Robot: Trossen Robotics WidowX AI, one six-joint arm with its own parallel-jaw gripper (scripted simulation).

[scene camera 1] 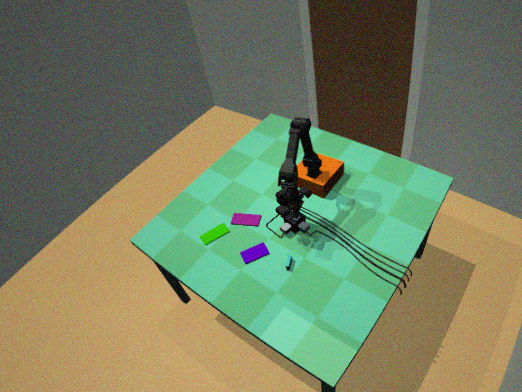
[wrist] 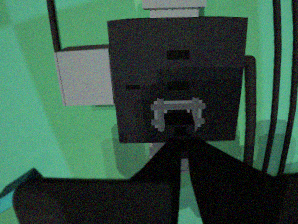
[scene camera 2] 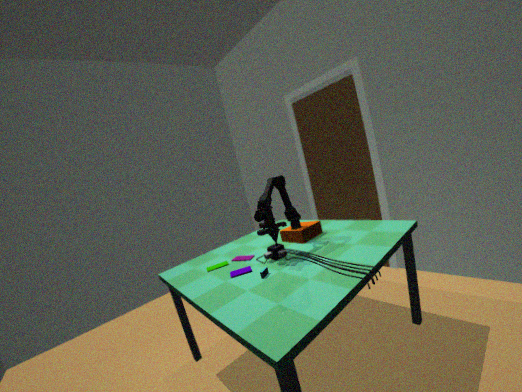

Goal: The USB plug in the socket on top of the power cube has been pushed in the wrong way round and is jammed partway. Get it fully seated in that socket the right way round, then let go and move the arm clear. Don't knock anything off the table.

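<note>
There is a USB plug to be seen in the pictures, and my own gripper is in them as well.
</note>
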